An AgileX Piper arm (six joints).
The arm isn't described. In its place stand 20 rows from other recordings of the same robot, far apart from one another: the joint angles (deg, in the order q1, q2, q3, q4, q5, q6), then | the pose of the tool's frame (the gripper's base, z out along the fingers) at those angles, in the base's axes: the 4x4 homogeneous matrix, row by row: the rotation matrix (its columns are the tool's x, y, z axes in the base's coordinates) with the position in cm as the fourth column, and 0 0 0 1 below.
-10.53, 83.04, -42.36, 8.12, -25.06, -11.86 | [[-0.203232 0.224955 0.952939 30.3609], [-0.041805 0.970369 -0.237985 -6.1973], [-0.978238 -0.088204 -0.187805 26.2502], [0 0 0 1]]
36.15, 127.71, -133.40, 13.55, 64.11, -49.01 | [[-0.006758 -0.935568 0.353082 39.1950], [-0.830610 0.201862 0.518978 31.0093], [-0.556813 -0.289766 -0.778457 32.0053], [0 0 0 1]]
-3.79, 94.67, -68.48, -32.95, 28.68, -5.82 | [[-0.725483 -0.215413 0.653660 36.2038], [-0.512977 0.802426 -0.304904 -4.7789], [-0.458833 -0.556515 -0.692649 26.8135], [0 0 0 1]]
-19.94, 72.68, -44.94, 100.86, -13.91, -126.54 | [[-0.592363 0.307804 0.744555 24.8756], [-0.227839 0.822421 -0.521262 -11.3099], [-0.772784 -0.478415 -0.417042 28.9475], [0 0 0 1]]
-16.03, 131.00, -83.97, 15.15, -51.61, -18.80 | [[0.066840 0.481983 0.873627 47.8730], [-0.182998 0.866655 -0.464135 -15.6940], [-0.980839 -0.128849 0.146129 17.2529], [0 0 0 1]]
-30.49, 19.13, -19.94, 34.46, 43.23, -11.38 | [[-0.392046 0.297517 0.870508 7.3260], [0.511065 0.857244 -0.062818 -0.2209], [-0.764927 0.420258 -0.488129 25.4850], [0 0 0 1]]
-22.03, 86.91, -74.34, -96.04, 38.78, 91.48 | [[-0.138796 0.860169 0.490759 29.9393], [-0.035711 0.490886 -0.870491 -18.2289], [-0.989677 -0.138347 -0.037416 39.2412], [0 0 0 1]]
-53.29, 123.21, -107.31, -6.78, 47.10, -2.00 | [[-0.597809 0.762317 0.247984 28.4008], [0.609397 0.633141 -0.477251 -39.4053], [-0.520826 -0.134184 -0.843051 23.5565], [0 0 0 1]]
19.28, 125.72, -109.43, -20.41, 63.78, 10.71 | [[-0.910641 -0.208318 0.356842 45.3860], [-0.294414 0.933075 -0.206616 12.8601], [-0.289919 -0.293213 -0.911029 21.9280], [0 0 0 1]]
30.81, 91.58, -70.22, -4.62, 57.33, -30.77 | [[-0.417627 -0.865514 0.276539 27.6964], [-0.886274 0.455112 0.085970 15.7985], [-0.200265 -0.209186 -0.957150 26.7578], [0 0 0 1]]
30.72, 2.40, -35.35, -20.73, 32.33, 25.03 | [[0.065498 -0.351362 0.933946 0.2187], [0.183972 0.924163 0.334780 -1.8738], [-0.980747 0.149892 0.125171 35.6327], [0 0 0 1]]
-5.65, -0.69, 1.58, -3.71, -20.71, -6.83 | [[0.396422 0.151072 0.905553 4.8258], [-0.218862 0.973481 -0.066594 -0.2682], [-0.891599 -0.171792 0.418973 23.6223], [0 0 0 1]]
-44.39, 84.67, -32.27, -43.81, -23.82, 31.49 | [[-0.433873 0.430717 0.791351 21.3585], [0.196508 0.902422 -0.383431 -17.3481], [-0.879283 -0.010853 -0.476176 19.4728], [0 0 0 1]]
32.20, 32.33, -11.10, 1.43, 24.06, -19.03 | [[-0.356973 -0.680387 0.640034 8.2720], [-0.584550 0.697148 0.415075 5.3186], [-0.728610 -0.225961 -0.646583 19.8828], [0 0 0 1]]
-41.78, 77.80, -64.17, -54.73, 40.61, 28.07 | [[-0.693096 0.702047 0.163547 18.5855], [0.250231 0.447097 -0.858771 -23.0907], [-0.676020 -0.554286 -0.485555 34.7093], [0 0 0 1]]
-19.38, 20.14, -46.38, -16.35, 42.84, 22.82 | [[-0.074494 0.526199 0.847092 3.1014], [0.219025 0.837344 -0.500883 -2.9374], [-0.972871 0.148222 -0.177628 38.9155], [0 0 0 1]]
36.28, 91.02, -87.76, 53.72, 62.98, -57.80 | [[-0.181532 -0.982308 -0.046012 23.2499], [-0.512300 0.054528 0.857074 25.1730], [-0.839401 0.179158 -0.513135 38.7546], [0 0 0 1]]
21.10, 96.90, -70.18, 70.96, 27.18, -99.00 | [[-0.081443 -0.821688 0.564088 34.3666], [-0.517794 0.518479 0.680492 17.4727], [-0.851620 -0.236660 -0.467692 28.3770], [0 0 0 1]]
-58.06, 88.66, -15.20, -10.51, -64.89, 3.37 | [[-0.051223 0.748910 0.660689 13.6567], [0.045354 0.662620 -0.747582 -19.0653], [-0.997657 -0.008329 -0.067907 17.4875], [0 0 0 1]]
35.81, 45.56, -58.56, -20.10, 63.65, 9.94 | [[-0.569982 -0.370532 0.733367 11.6639], [-0.396612 0.905751 0.149377 4.9597], [-0.719597 -0.205720 -0.663219 38.9695], [0 0 0 1]]
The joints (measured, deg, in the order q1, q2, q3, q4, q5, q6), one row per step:
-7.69, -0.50, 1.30, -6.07, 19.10, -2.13
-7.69, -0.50, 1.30, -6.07, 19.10, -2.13
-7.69, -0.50, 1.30, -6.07, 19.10, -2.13
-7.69, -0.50, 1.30, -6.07, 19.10, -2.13
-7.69, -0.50, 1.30, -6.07, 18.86, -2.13
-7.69, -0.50, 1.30, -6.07, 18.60, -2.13
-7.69, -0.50, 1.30, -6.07, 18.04, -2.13
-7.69, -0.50, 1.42, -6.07, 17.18, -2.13
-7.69, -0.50, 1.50, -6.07, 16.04, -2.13
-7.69, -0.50, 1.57, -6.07, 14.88, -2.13
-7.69, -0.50, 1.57, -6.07, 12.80, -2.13
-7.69, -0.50, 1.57, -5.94, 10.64, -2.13
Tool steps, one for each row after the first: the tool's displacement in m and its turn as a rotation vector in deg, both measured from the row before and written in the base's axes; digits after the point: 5 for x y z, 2 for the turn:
0.00000, 0.00000, 0.00000, 0.00, 0.00, 0.00
0.00000, 0.00000, 0.00000, 0.00, 0.00, 0.00
0.00000, 0.00000, 0.00000, 0.00, 0.00, 0.00
0.00010, 0.00002, 0.00037, -0.03, -0.24, 0.03
0.00011, 0.00003, 0.00040, -0.04, -0.26, 0.03
0.00023, 0.00006, 0.00086, -0.08, -0.55, 0.06
0.00037, 0.00009, 0.00062, -0.10, -0.73, 0.09
0.00044, 0.00013, 0.00129, -0.15, -1.04, 0.12
0.00042, 0.00013, 0.00138, -0.15, -1.07, 0.12
0.00061, 0.00026, 0.00324, -0.29, -2.05, 0.22
0.00052, 0.00033, 0.00338, -0.17, -2.14, 0.23

